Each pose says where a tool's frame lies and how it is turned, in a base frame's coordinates. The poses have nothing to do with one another.
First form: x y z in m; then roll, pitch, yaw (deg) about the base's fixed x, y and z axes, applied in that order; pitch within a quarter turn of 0, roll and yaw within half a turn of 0.
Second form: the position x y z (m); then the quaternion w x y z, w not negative. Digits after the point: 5 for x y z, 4 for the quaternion.
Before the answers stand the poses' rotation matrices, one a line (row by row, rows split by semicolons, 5 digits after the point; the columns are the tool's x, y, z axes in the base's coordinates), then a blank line. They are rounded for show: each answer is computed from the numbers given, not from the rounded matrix.
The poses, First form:
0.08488, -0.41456, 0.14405, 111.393, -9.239, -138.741
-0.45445, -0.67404, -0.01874, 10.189, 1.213, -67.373
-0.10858, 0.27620, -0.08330, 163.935, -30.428, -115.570
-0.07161, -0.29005, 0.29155, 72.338, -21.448, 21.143
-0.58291, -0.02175, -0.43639, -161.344, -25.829, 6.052
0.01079, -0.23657, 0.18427, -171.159, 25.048, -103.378
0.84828, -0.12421, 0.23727, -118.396, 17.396, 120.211
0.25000, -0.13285, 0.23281, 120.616, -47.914, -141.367
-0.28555, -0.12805, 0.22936, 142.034, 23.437, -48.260
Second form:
-0.74198 -0.12817 -0.65805; -0.65091 0.37279 0.66132; 0.16055 0.91902 -0.36003
0.38464 0.90991 -0.15526; -0.92282 0.37521 -0.08729; -0.02117 0.17686 0.98401
-0.37217 -0.80634 -0.45968; -0.77781 0.54118 -0.31957; 0.50646 0.23861 -0.82859
0.86809 -0.43440 0.24022; 0.33572 0.15730 -0.92874; 0.36566 0.88688 0.28239
0.89508 0.23848 0.37677; 0.09490 -0.92748 0.36162; 0.43569 -0.28793 -0.85280
-0.20961 -0.94625 0.24632; -0.88137 0.29193 0.37143; -0.42338 -0.13924 -0.89519
-0.48017 0.54331 -0.68866; 0.82465 0.01202 -0.56551; -0.29897 -0.83945 -0.45381
-0.52357 0.18096 -0.83254; -0.41845 0.79658 0.43630; 0.74214 0.57681 -0.34134
0.61083 -0.42536 -0.66780; -0.68461 -0.70744 -0.17559; -0.39774 0.56444 -0.72333

0.08488, -0.41456, 0.14405, 0.2602, 0.2476, -0.7866, -0.5023
-0.45445, -0.67404, -0.01874, 0.8282, 0.0797, -0.0405, -0.5532
-0.10858, 0.27620, -0.08330, 0.2917, 0.4783, -0.8279, 0.0244
-0.07161, -0.29005, 0.29155, 0.7596, 0.5976, -0.0413, 0.2535
-0.58291, -0.02175, -0.43639, 0.1694, -0.9586, -0.0869, -0.2119
0.01079, -0.23657, 0.18427, 0.2163, -0.5903, 0.7741, 0.0750
0.84828, -0.12421, 0.23727, 0.1397, -0.4903, -0.6975, 0.5036
0.25000, -0.13285, 0.23281, 0.4826, 0.0728, -0.8157, -0.3105
-0.28555, -0.12805, 0.22936, 0.2122, 0.8720, -0.3182, -0.3055

